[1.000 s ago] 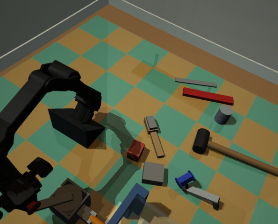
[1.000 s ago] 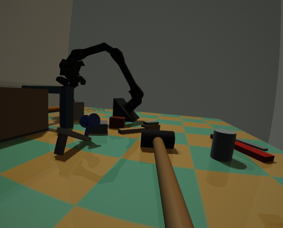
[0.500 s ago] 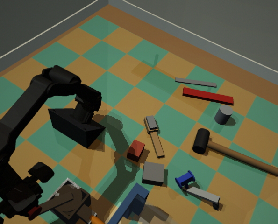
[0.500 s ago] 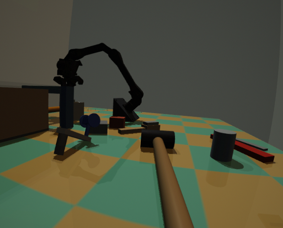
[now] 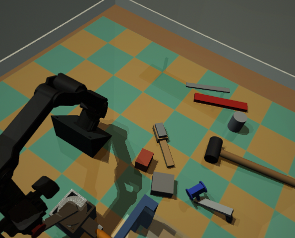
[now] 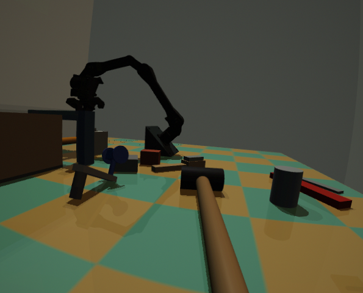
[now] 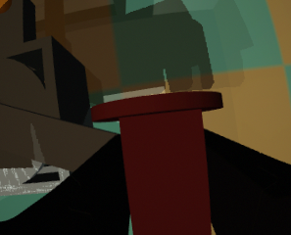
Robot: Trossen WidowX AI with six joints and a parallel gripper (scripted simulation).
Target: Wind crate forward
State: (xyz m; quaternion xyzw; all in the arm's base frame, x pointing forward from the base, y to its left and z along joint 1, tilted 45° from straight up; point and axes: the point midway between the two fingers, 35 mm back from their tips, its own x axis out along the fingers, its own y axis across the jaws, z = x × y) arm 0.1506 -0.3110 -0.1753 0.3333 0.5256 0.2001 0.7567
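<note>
Right now my gripper tip is 40 mm to the right of the red-knobbed winch handle and 30 mm above it. From my gripper tip the other things lie so: red cylindrical grip 10 mm behind; grey block 180 mm ahead, 350 mm to the left, 110 mm below; boxy winch 10 mm ahead, 90 mm to the left, 100 mm below.
</note>
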